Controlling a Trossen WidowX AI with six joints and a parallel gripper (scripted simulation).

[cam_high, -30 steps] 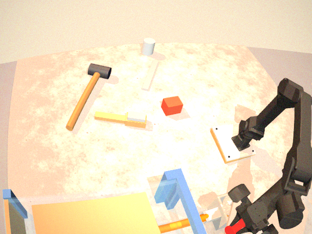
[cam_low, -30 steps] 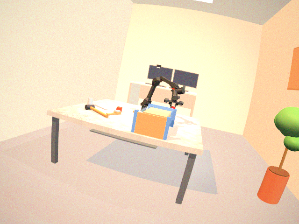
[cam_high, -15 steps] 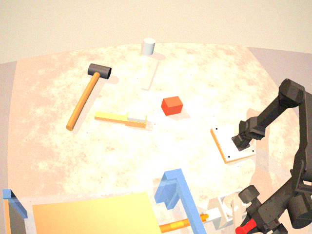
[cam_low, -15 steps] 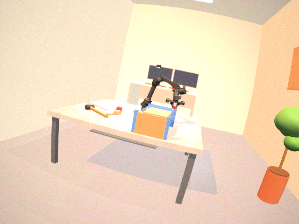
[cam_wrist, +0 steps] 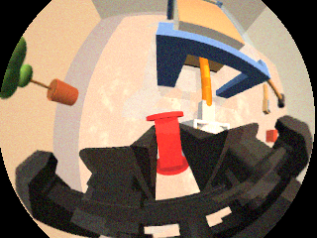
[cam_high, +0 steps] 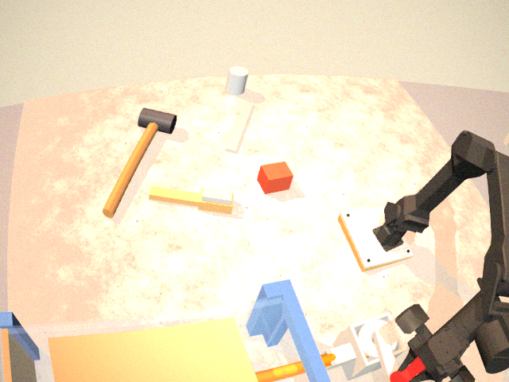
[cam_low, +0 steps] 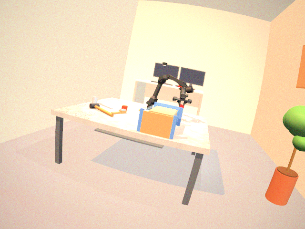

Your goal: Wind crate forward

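Now: the crank handle 4 cm to the right of my gripper tip, 3 cm below it and 2 cm behind it. Round my gripper tip: yellow hand tool (56 cm to the right, 12 cm below, 10 cm ahead); then hand winch (10 cm to the right, 10 cm below, 6 cm behind); then red knob (2 cm behind).
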